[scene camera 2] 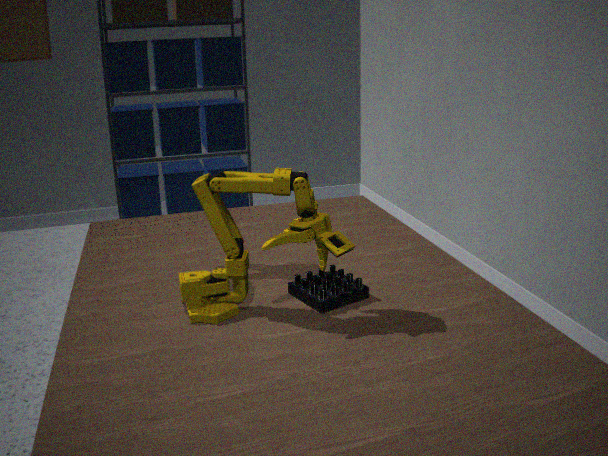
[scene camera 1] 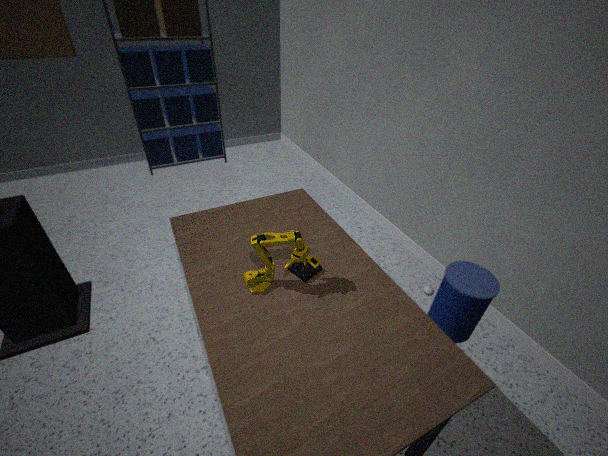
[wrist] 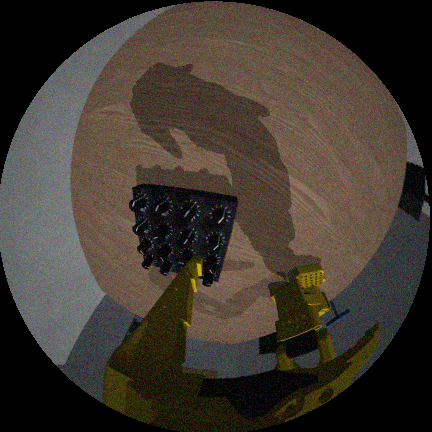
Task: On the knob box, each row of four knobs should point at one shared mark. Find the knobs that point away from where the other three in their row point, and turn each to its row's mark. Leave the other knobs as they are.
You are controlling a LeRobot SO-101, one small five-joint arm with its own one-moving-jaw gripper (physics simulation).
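Seen in the pictures: hand, its tool point: (scene camera 2: 321, 268) (scene camera 1: 304, 265) (wrist: 201, 262); arm's base, origin of its link: (scene camera 2: 222, 308) (scene camera 1: 262, 283) (wrist: 290, 281).
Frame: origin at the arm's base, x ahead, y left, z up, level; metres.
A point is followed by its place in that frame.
Observation:
The black knob box (scene camera 1: 306, 274) @(x 0.174, y -0.063, z 0.034 m) (scene camera 2: 326, 303) @(x 0.173, y -0.071, z 0.018 m) (wrist: 175, 220) @(x 0.205, y -0.031, z 0.023 m) stands on the wooden table, with upright black knobs in rows of four. In the wrist view, the far-row knobs, among them the rightmost (wrist: 220, 214) @(x 0.172, y -0.064, z 0.036 m) and its neighbour (wrist: 189, 210) @(x 0.194, y -0.055, z 0.036 m), show pale pointer lines slanting up to the right. Several other pointers are too dark or too steeply seen to read. My gripper (scene camera 1: 295, 268) @(x 0.172, y -0.048, z 0.073 m) (scene camera 2: 293, 258) (wrist: 287, 294) is wide open and empty. Its fixed jaw reaches down over the box and hides part of the near rows in the wrist view; contact with a knob cannot be told. The moving jaw swings out toward the arm's base.
The wooden table (scene camera 1: 320, 360) @(x 0.050, y -0.407, z 0.000 m) (scene camera 2: 250, 400) @(x -0.003, y -0.291, z 0.000 m) (wrist: 325, 125) @(x 0.112, y -0.208, z 0.000 m) bears the arm's yellow base (scene camera 1: 258, 285) @(x -0.024, y -0.021, z 0.017 m) (scene camera 2: 212, 312) @(x -0.022, y -0.045, z 0.017 m) left of the box. A blue cylinder (scene camera 1: 462, 302) stands beyond the table's right edge. A rack (scene camera 1: 175, 86) (scene camera 2: 180, 91) of blue bins stands behind the table.

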